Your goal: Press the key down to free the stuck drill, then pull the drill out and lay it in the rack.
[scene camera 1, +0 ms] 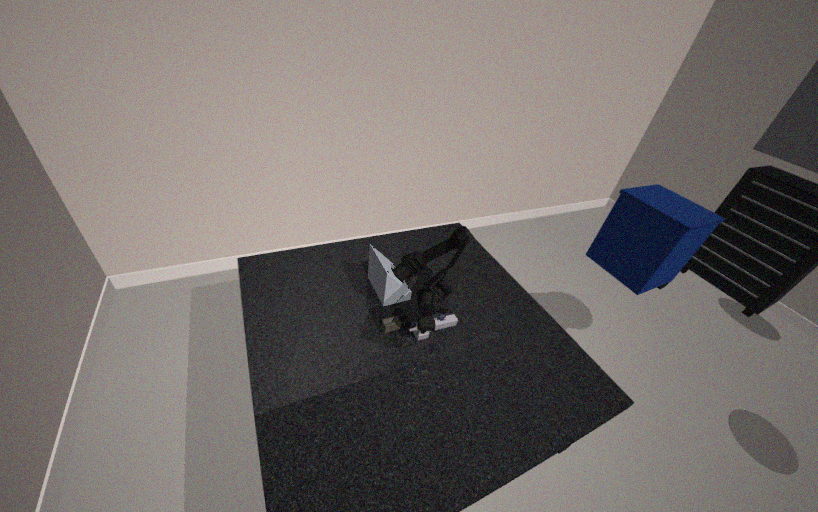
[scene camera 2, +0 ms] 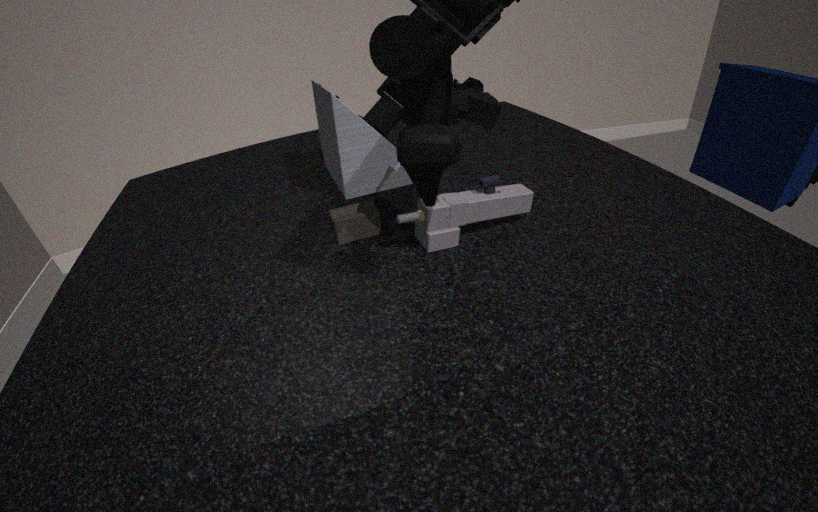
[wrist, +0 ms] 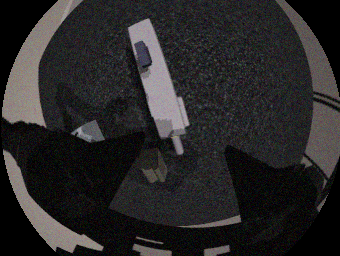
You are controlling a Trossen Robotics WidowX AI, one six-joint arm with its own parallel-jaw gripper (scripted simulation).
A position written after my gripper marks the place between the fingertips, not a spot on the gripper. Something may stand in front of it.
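Nothing is held in my gripper [scene camera 2: 429,188], which is open. I can find my gripper [wrist: 186,143] in the wrist view too.
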